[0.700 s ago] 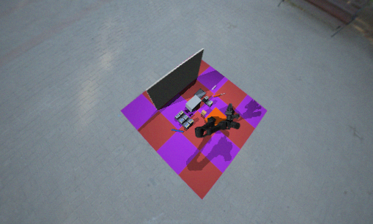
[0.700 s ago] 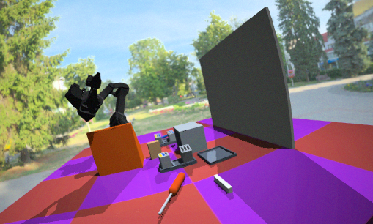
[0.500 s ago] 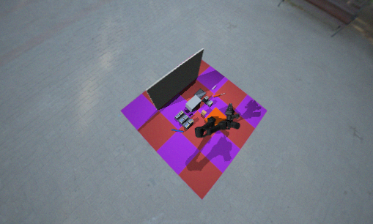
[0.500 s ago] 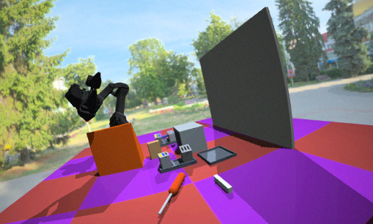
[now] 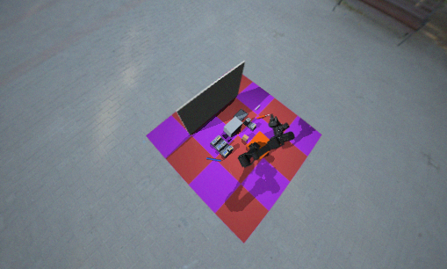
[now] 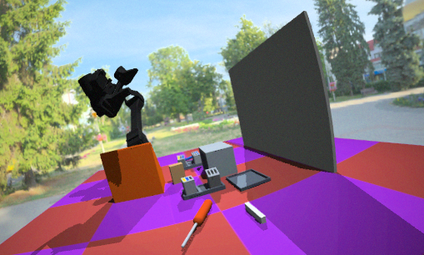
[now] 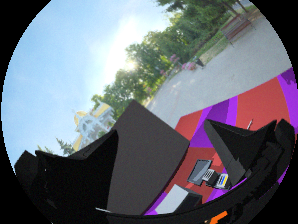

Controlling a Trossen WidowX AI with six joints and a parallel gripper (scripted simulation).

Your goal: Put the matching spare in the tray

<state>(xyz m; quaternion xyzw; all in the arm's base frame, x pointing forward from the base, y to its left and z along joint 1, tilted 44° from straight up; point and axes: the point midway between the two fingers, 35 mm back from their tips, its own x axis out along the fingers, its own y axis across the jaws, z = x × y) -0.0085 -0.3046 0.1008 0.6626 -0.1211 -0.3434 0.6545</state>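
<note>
Right now the grey spare block is 20 cm ahead of my gripper tip, 33 cm to the left of it and 33 cm below it. From my gripper tip the other things lie so: dark holder (13 cm ahead, 1 cm to the right, 37 cm below); then grey box (24 cm ahead, 15 cm to the left, 32 cm below); then brown block (8 cm ahead, 15 cm to the left, 34 cm below).
</note>
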